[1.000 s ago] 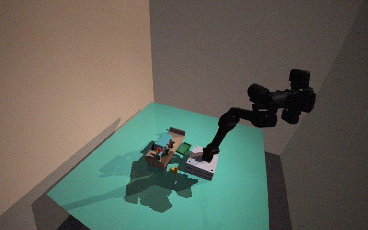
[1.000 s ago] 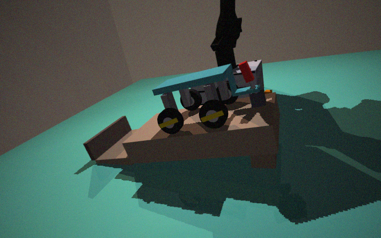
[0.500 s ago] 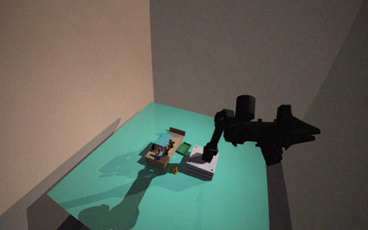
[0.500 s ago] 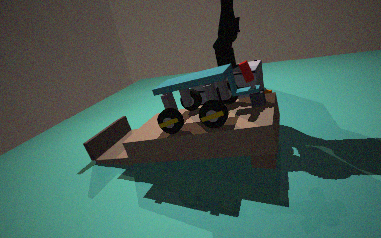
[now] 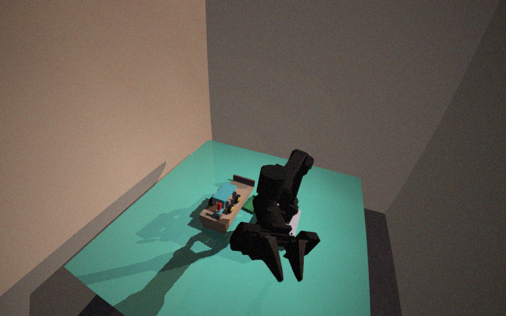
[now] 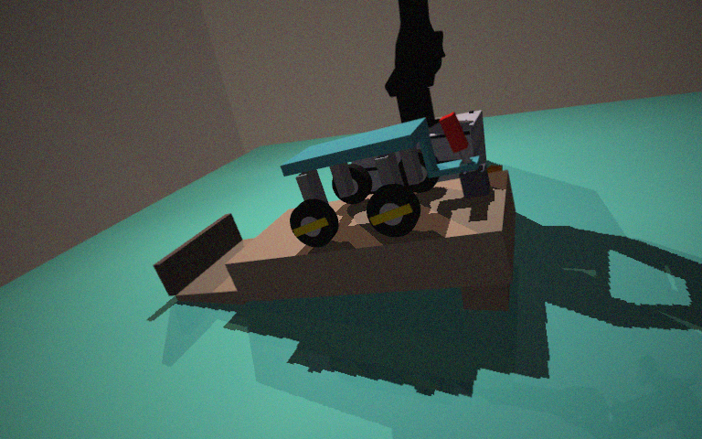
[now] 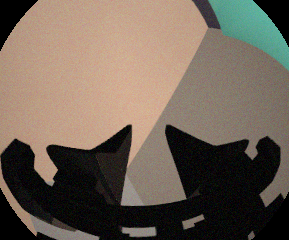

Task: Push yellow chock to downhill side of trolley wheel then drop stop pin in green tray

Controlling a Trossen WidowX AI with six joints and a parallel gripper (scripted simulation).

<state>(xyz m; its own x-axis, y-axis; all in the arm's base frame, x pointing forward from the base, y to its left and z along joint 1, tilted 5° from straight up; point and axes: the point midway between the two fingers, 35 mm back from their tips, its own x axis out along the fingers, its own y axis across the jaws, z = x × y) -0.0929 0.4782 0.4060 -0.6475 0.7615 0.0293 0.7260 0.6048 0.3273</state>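
The yellow chock is 31 cm ahead of my gripper tip, 33 cm to the right of it and 50 cm below it. Round my gripper tip: brown ramp 46 cm ahead, 42 cm to the right, 48 cm below; red-headed stop pin 42 cm ahead, 32 cm to the right, 40 cm below; blue trolley 46 cm ahead, 42 cm to the right, 41 cm below.
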